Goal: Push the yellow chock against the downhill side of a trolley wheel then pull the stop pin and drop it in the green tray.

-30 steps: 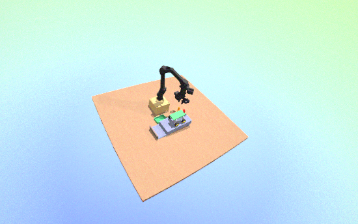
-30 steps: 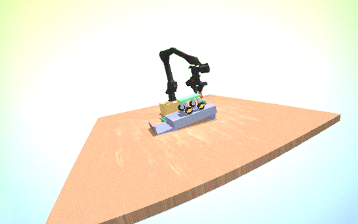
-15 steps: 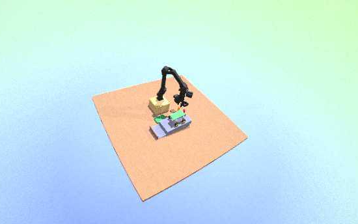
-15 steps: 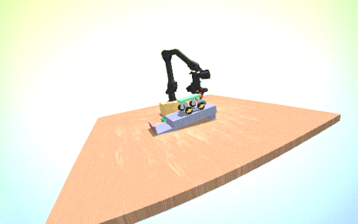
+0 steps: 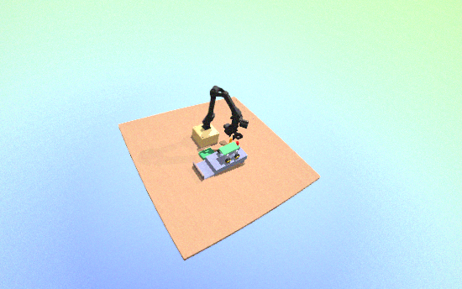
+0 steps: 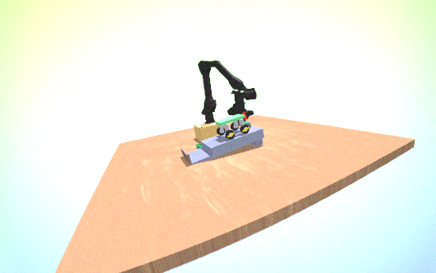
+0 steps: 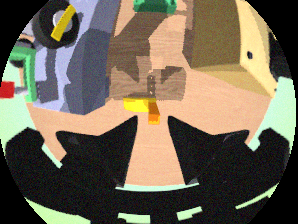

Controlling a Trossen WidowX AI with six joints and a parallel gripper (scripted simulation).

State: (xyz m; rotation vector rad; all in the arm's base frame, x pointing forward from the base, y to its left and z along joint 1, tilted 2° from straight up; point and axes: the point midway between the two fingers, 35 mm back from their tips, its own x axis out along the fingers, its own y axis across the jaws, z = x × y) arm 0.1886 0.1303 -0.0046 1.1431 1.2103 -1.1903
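The yellow chock lies 2 cm ahead of my gripper tip and 4 cm below it. Also, from my gripper tip: grey ramp: 15 cm ahead, 15 cm to the right, 2 cm below; red-headed stop pin: 13 cm ahead, 5 cm to the right, 6 cm above; trolley: 15 cm ahead, 15 cm to the right, 5 cm above.
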